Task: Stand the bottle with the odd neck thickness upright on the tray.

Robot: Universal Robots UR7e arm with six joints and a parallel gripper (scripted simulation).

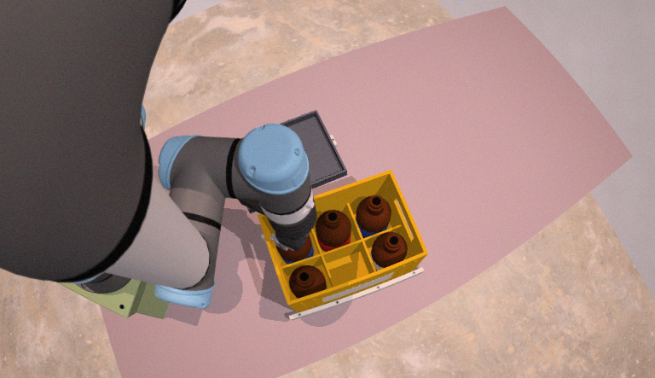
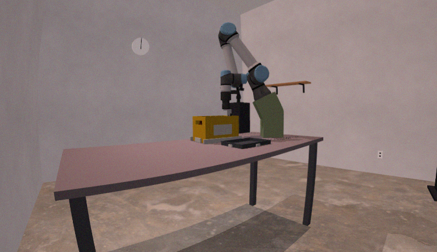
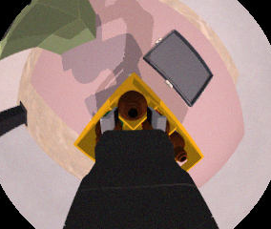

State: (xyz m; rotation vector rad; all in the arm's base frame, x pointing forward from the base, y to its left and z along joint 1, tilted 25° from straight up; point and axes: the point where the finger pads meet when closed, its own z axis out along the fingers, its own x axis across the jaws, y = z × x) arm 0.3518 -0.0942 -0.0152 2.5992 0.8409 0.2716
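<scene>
The crate lies 8 cm ahead of my hand, 6 cm to the right of it and 9 cm below it. The rest, counted from my hand: glass bottle (16 cm ahead, 12 cm to the right, 9 cm below); then dark tray (9 cm ahead, 22 cm to the left, 16 cm below).
</scene>
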